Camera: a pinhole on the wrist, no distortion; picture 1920 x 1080 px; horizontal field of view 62.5 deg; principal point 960.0 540.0 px. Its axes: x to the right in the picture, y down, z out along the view. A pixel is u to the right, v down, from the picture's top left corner.
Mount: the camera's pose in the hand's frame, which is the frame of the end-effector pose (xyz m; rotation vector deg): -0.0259 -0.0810 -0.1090 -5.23 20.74 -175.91
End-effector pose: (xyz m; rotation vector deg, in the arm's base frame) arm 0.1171 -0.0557 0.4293 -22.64 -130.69 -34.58
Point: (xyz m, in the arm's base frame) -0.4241 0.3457 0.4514
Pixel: outside the picture
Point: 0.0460 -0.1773 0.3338
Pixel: 1146 992
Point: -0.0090 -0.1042 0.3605
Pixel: 613 476
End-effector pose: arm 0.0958 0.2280 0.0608 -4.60 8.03 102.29
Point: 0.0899 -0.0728 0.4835
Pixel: outside the picture
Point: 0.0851 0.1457 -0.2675
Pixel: behind the camera
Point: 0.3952 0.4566 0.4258
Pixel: 695 883
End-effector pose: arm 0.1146 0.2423 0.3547 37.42 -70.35 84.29
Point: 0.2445 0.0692 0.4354
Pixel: 1093 646
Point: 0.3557 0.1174 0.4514
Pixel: outside the picture
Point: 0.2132 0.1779 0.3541
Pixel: 1348 330
